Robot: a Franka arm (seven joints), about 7 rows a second.
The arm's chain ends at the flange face. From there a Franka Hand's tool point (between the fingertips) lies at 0.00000 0.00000 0.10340 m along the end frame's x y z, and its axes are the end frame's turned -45 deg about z.
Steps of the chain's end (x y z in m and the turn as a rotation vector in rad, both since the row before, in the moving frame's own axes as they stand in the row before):
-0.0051 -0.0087 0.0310 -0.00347 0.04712 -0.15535
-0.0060 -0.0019 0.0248 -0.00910 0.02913 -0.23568
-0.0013 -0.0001 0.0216 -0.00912 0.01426 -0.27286
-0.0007 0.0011 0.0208 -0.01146 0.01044 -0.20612
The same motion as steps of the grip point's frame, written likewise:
0.0060 -0.0063 0.0309 -0.03577 0.03087 -0.15535
-0.0011 -0.0030 0.0248 -0.02703 0.01416 -0.23568
-0.0002 0.0006 0.0216 -0.01653 0.00363 -0.27286
-0.0012 0.0019 0.0208 -0.01549 -0.00072 -0.20612

